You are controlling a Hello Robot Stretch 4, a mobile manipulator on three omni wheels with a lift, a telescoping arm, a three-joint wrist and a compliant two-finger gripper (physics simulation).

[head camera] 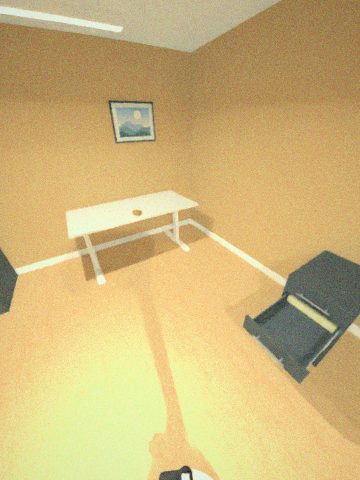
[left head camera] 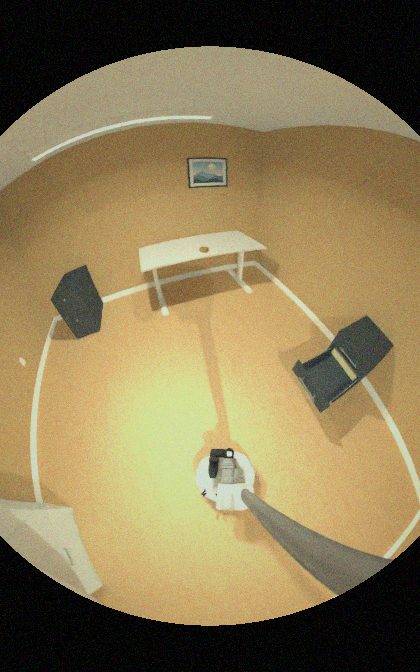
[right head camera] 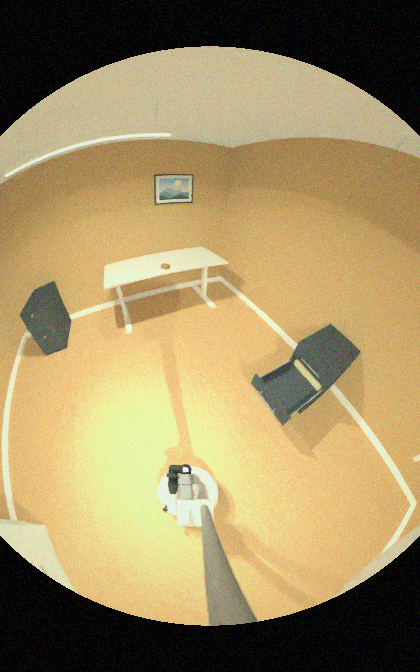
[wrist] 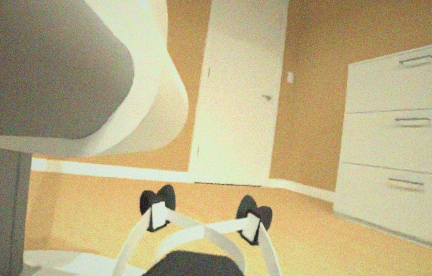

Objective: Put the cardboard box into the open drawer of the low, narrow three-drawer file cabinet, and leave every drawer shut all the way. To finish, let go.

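Frame: origin at the robot's base, x ahead, y right, z down, level; centimetres.
Where they show: gripper, fingertip midpoint: [wrist: 206, 205].
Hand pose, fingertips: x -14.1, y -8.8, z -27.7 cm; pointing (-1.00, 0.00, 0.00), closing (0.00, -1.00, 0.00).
Note:
After its pixels a point has its place.
A small brown thing [head camera: 137, 212] {x 203.1, y -31.8, z -73.4 cm} [left head camera: 204, 249] [right head camera: 165, 266], likely the cardboard box, lies on the white desk [head camera: 100, 215] {x 211.7, y -76.8, z -69.2 cm} [left head camera: 170, 255] [right head camera: 135, 270]; it is too small to make out its shape. The low dark file cabinet [head camera: 327, 275] {x 92.7, y 112.7, z -61.7 cm} [left head camera: 367, 340] [right head camera: 330, 350] stands by the right wall. One drawer [head camera: 290, 332] {x 69.5, y 77.2, z -36.3 cm} [left head camera: 325, 376] [right head camera: 287, 389] is pulled far out, with a pale yellow bar across its rear. The lower drawers are hidden beneath it. My gripper [wrist: 206, 205] {x -14.1, y -8.8, z -27.7 cm} is open and empty near my base, far from desk and cabinet.
Another dark cabinet [left head camera: 80, 302] [right head camera: 47, 320] stands at the far left corner. A wide white cabinet [wrist: 385, 140] {x -126.0, y -105.8, z -48.9 cm} [left head camera: 60, 540] with three drawers is at the near left. A white door [wrist: 240, 95] {x -239.8, y -29.4, z -85.2 cm} shows in the wrist view. The desk has splayed white legs.

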